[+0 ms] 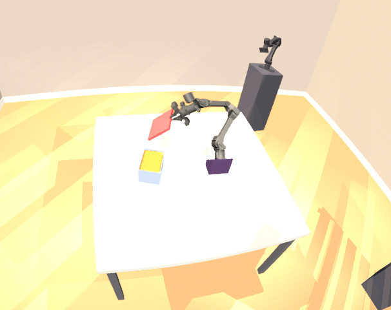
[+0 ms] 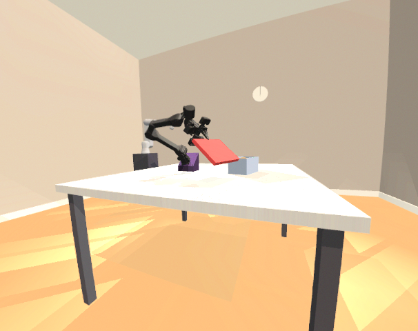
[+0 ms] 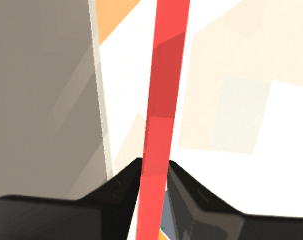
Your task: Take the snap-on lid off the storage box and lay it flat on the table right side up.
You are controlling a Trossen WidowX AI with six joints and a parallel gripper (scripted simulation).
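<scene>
The red lid lies 6 cm ahead of my gripper tip, 5 cm below it and 2 cm to the right of it. The rest, counted from my gripper tip: pale blue storage box 25 cm to the left, 19 cm ahead, 16 cm below.
</scene>
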